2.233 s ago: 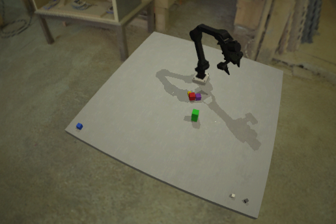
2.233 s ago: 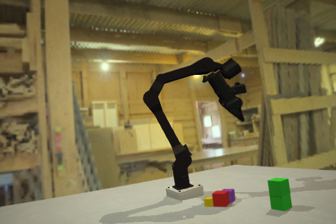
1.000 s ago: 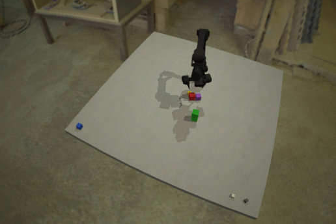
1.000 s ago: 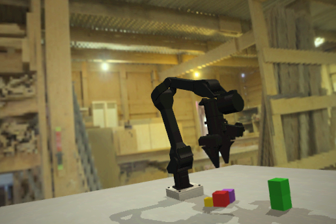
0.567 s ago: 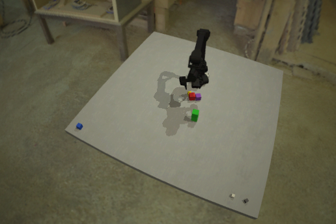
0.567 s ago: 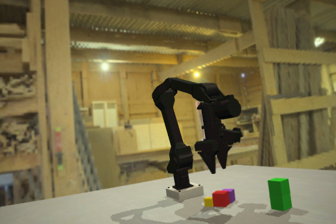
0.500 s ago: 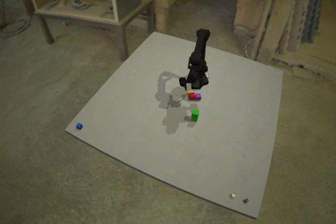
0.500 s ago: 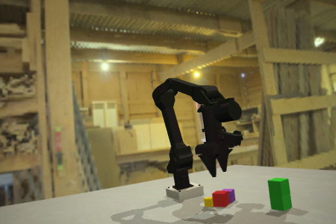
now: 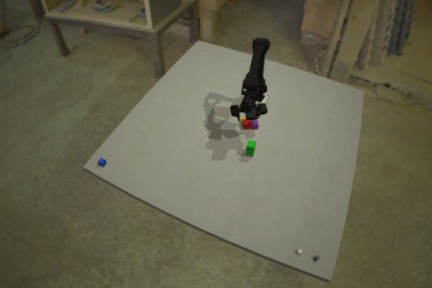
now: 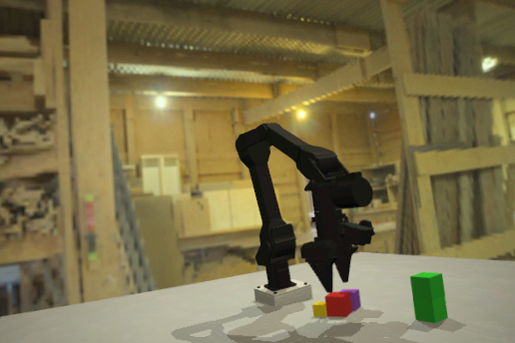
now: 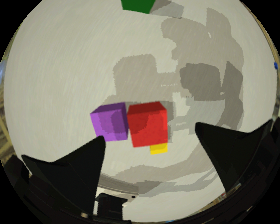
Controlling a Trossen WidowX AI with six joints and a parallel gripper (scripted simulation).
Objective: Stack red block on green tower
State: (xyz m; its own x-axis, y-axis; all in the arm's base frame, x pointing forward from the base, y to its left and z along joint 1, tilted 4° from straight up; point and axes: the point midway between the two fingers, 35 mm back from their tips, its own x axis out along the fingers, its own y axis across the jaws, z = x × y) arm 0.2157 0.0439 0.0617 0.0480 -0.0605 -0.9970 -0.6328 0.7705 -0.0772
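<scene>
My gripper tip is now 30 mm above the red block. The rest, counted from my gripper tip: purple block: 20 mm behind, 40 mm to the left, 40 mm below; then white block: 490 mm ahead, 540 mm to the left, 50 mm below; then yellow block: 20 mm behind, 30 mm to the right, 40 mm below.
</scene>
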